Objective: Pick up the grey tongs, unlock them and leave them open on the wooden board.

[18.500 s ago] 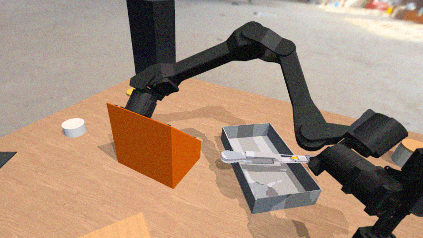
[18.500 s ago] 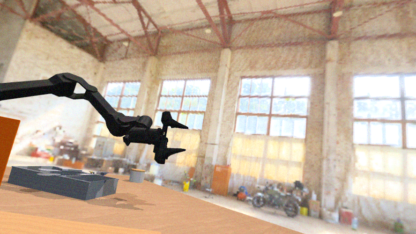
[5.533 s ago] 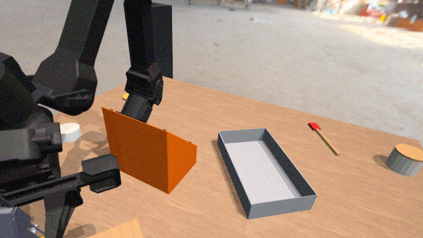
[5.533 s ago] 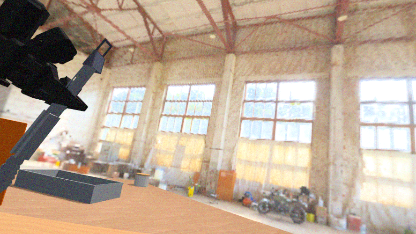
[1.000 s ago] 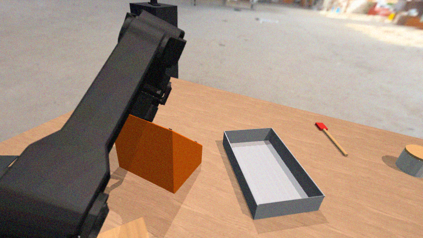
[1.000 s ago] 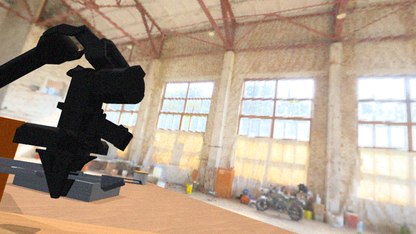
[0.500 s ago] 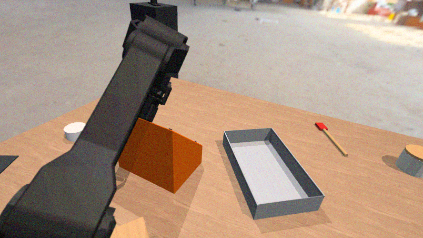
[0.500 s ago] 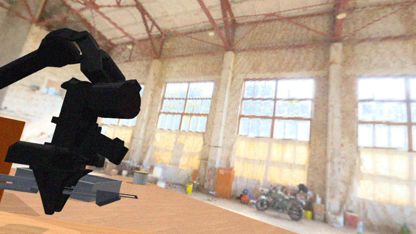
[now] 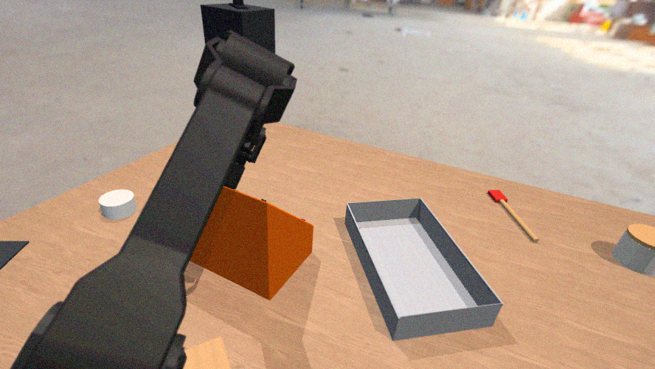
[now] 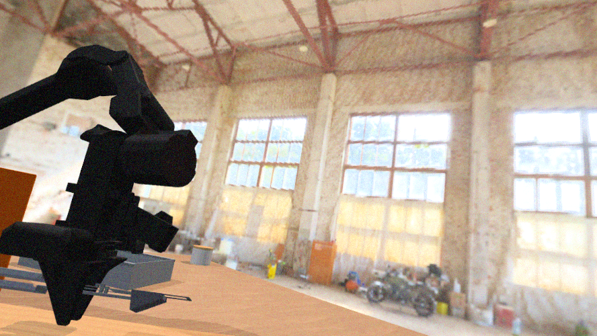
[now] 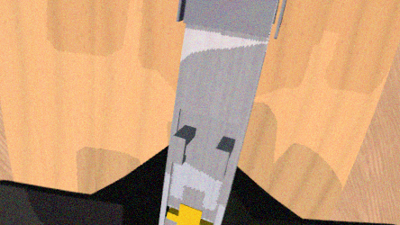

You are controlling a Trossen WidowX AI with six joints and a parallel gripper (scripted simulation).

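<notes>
The yellow lock piece is 4 cm above my gripper tip. From my gripper tip the other things lie so: grey roasting tin: 51 cm to the left, 10 cm ahead, 2 cm below; then white puck: 50 cm behind, 32 cm to the left, 3 cm below; then wooden board: 4 cm below.
</notes>
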